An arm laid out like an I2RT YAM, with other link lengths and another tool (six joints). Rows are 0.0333 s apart.
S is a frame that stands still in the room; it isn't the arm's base.
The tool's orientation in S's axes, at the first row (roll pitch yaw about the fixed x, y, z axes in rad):
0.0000 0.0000 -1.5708
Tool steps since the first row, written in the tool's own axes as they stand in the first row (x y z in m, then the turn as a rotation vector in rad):
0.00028 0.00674 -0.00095 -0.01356 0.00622 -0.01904
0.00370 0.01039 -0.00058 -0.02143 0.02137 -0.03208
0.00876 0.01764 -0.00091 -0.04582 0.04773 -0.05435
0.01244 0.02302 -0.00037 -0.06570 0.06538 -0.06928
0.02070 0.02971 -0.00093 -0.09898 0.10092 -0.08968
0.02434 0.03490 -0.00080 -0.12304 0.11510 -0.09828
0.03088 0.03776 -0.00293 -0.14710 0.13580 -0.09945
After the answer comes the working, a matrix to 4 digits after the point.
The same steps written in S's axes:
0.00674 -0.00028 -0.00095 0.00622 0.01356 -0.01904
0.01039 -0.00370 -0.00058 0.02137 0.02143 -0.03208
0.01764 -0.00876 -0.00091 0.04773 0.04582 -0.05435
0.02302 -0.01244 -0.00037 0.06538 0.06570 -0.06928
0.02971 -0.02070 -0.00093 0.10092 0.09898 -0.08968
0.03490 -0.02434 -0.00080 0.11510 0.12304 -0.09828
0.03776 -0.03088 -0.00293 0.13580 0.14710 -0.09945

The tool's axes in the first row as the columns of a matrix, in S's axes (rounded; the answer above uses it unrounded):
0.0000 1.0000 0.0000
-1.0000 0.0000 0.0000
0.0000 0.0000 1.0000

